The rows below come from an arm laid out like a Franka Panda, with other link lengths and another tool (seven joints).
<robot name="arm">
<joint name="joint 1" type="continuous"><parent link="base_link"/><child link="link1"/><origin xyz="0 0 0.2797" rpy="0 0 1.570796"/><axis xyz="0 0 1"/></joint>
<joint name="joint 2" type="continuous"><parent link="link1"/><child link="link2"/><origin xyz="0 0 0" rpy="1.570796 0 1.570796"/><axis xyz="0 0 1"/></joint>
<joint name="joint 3" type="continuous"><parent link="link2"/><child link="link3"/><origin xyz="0 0.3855 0" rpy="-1.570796 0 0"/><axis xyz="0 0 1"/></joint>
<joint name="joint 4" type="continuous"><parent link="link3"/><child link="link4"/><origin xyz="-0.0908 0 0" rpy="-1.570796 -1.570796 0"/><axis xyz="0 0 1"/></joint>
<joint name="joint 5" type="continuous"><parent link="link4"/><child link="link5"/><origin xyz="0.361 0.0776 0" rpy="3.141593 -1.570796 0"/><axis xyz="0 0 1"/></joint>
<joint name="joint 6" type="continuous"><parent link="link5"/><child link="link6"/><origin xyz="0 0 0" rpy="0 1.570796 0"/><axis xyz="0 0 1"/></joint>
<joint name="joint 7" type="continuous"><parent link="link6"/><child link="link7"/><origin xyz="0 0.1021 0" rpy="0 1.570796 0"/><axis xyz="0 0 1"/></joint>
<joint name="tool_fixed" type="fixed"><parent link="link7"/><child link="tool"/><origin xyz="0.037 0.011 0.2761" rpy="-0.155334 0 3.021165"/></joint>
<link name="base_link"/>
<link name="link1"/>
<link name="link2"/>
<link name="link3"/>
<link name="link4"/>
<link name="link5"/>
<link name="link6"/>
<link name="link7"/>
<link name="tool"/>
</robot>
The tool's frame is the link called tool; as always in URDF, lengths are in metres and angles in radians. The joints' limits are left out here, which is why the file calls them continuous.
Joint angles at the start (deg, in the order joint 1, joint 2, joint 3, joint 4, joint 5, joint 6, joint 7):
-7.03 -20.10 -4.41 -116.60 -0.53 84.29 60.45
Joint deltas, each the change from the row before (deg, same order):
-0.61 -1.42 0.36 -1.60 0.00 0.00 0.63
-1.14 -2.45 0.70 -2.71 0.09 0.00 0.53
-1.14 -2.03 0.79 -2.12 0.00 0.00 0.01
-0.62 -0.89 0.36 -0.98 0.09 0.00 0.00
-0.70 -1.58 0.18 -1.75 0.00 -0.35 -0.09
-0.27 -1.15 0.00 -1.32 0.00 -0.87 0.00
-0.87 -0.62 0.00 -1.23 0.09 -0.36 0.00
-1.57 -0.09 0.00 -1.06 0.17 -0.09 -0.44
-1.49 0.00 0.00 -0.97 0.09 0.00 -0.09
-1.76 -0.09 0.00 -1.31 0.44 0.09 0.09
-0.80 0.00 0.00 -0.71 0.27 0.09 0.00
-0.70 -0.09 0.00 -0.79 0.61 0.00 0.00
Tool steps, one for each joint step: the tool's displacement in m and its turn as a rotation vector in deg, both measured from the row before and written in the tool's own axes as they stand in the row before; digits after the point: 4 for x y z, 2 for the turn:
0.0089 0.0034 0.0054 -0.12 -0.01 0.87
0.0147 0.0063 0.0095 -0.19 0.01 0.98
0.0117 0.0050 0.0073 0.08 0.08 0.45
0.0053 0.0020 0.0038 -0.07 0.00 0.30
0.0114 0.0034 0.0079 -0.37 0.30 0.47
0.0103 0.0043 0.0082 -0.68 0.75 0.35
0.0082 -0.0006 0.0082 -0.82 0.46 0.89
0.0072 -0.0051 0.0079 -1.09 0.33 1.11
0.0064 -0.0056 0.0073 -0.98 0.25 1.38
0.0068 -0.0052 0.0095 -1.44 0.04 1.74
0.0028 -0.0023 0.0054 -0.78 0.06 0.75
0.0022 0.0000 0.0061 -1.08 -0.04 0.59

